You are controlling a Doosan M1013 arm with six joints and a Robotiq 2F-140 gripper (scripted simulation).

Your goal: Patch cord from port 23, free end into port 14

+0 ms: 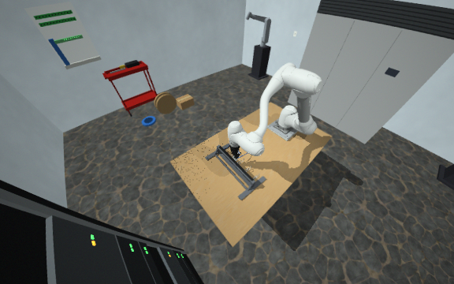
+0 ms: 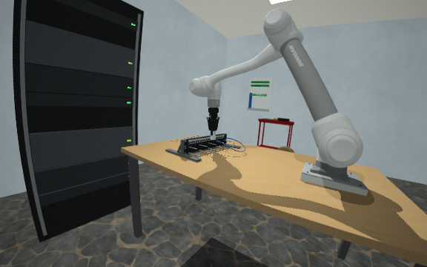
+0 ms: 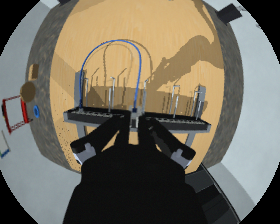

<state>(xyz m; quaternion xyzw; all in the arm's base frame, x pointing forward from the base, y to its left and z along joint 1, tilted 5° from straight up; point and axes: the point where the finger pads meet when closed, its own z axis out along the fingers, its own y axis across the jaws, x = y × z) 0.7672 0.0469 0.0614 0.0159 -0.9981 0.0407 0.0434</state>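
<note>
Now: the free end of patch cord 1 cm ahead of my hand and 3 cm below it.
</note>
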